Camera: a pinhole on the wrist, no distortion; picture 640 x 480 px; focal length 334.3 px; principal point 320.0 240.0 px. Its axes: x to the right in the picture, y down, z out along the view. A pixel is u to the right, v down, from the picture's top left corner.
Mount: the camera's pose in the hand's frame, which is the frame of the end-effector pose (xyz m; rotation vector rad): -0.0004 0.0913 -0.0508 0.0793 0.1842 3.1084
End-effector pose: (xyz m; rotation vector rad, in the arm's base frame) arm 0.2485 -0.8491 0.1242 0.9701 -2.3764 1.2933
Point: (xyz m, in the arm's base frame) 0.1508 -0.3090 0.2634
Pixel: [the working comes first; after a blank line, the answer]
In the camera's frame: 0.0661 -0.1431 -0.4690

behind the camera
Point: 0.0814 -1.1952 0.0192
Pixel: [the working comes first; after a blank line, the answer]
In the camera's frame: -0.2007 0.0831 0.3840

145.3 312.4
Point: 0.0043 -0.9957 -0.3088
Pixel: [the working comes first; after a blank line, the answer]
In the camera's frame: 0.0079 -0.2452 0.4292

326.1 49.0
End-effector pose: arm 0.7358 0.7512 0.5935 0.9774 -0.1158 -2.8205
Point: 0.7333 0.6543 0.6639
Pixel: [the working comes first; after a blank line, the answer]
In the camera's frame: 0.0295 0.0006 0.1047

414.2 242.1
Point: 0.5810 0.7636 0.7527
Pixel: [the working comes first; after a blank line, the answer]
In the camera's frame: -0.0111 0.1335 0.2588

305.7 412.5
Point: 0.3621 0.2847 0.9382
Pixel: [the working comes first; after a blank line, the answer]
In the camera's frame: -0.1221 -0.3026 0.5892

250.7 68.3
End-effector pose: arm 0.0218 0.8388 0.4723 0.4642 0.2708 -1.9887
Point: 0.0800 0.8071 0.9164
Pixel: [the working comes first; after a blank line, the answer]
In the camera's frame: 0.2118 0.0775 0.4348

482.8 299.6
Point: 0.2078 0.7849 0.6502
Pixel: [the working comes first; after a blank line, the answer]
In the camera's frame: 0.1194 -0.0752 0.1985

521.2 113.4
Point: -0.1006 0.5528 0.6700
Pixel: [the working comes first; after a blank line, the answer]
In the camera's frame: -0.1778 0.1094 0.3627

156.1 340.9
